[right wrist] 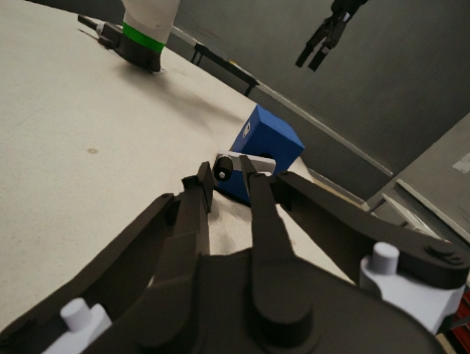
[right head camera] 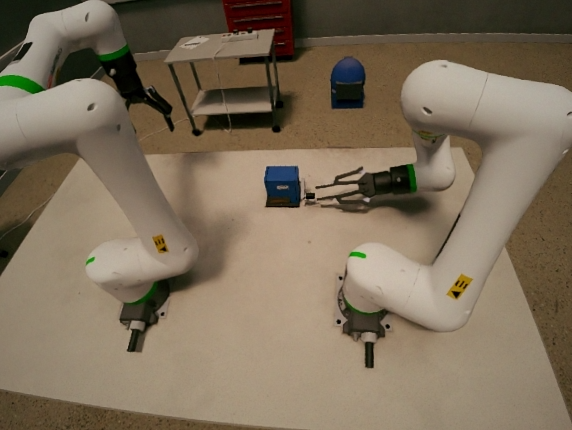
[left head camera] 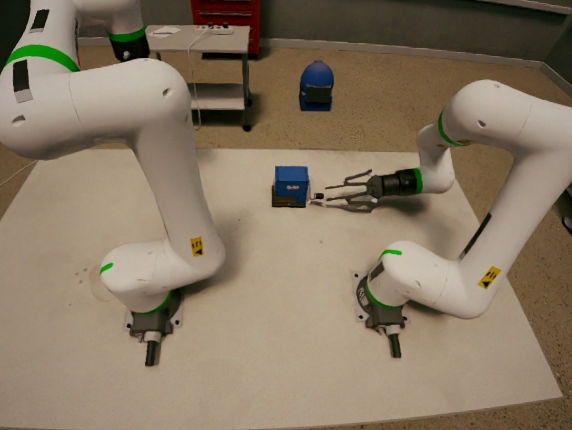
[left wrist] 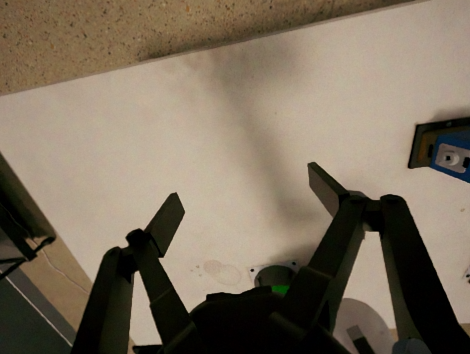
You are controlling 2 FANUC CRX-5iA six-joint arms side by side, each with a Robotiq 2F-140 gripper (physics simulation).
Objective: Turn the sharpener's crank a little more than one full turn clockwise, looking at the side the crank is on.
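Where they show: left gripper, fingertip midpoint: (right wrist: 303,67) (right head camera: 153,131) (left wrist: 242,189); right gripper, fingertip midpoint: (right wrist: 226,170) (right head camera: 316,193) (left head camera: 325,194); left arm's base, link origin: (right wrist: 137,60) (right head camera: 147,293) (left head camera: 155,301) (left wrist: 276,280); right arm's base, link origin: (right head camera: 363,301) (left head camera: 379,296).
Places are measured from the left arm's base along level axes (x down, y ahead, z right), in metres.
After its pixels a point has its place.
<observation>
The blue sharpener (left head camera: 291,175) @(x -0.128, y 0.364, z 0.444 m) (right head camera: 282,175) @(x -0.128, y 0.363, z 0.452 m) (left wrist: 457,137) @(x -0.078, y 0.419, z 0.396 m) (right wrist: 274,131) @(x -0.125, y 0.358, z 0.504 m) stands upright on its dark base on the table. Its pale crank arm (right wrist: 255,162) is on the side facing my right gripper. In the right wrist view, the arm runs left from its hub to the black knob (left head camera: 319,196) @(x -0.072, y 0.310, z 0.542 m) (right head camera: 310,196) @(x -0.071, y 0.309, z 0.544 m) (right wrist: 223,169) @(x -0.071, y 0.314, z 0.558 m). My right gripper (left head camera: 327,194) @(x -0.076, y 0.315, z 0.566 m) (right head camera: 319,196) @(x -0.076, y 0.315, z 0.566 m) (right wrist: 226,170) @(x -0.076, y 0.315, z 0.566 m) is open, its narrowly spaced fingertips at either side of the knob in the right wrist view; contact cannot be told. My left gripper (left wrist: 242,189) @(x -0.261, y 0.500, z 0.000 m) (right head camera: 170,119) (right wrist: 303,67) @(x -0.261, y 0.500, z 0.000 m) is open and empty, high up, away from the sharpener.
The pale table (left head camera: 280,320) @(x 0.000, y -0.088, z 0.362 m) (right head camera: 260,325) @(x 0.000, y -0.107, z 0.376 m) carries both arm bases. Beyond it stand a grey cart (left head camera: 240,45) (right head camera: 267,46), a red drawer cabinet (left head camera: 227,14) (right head camera: 260,15) and a blue welding helmet (left head camera: 317,76) (right head camera: 348,71). The left arm reaches over the table's left side.
</observation>
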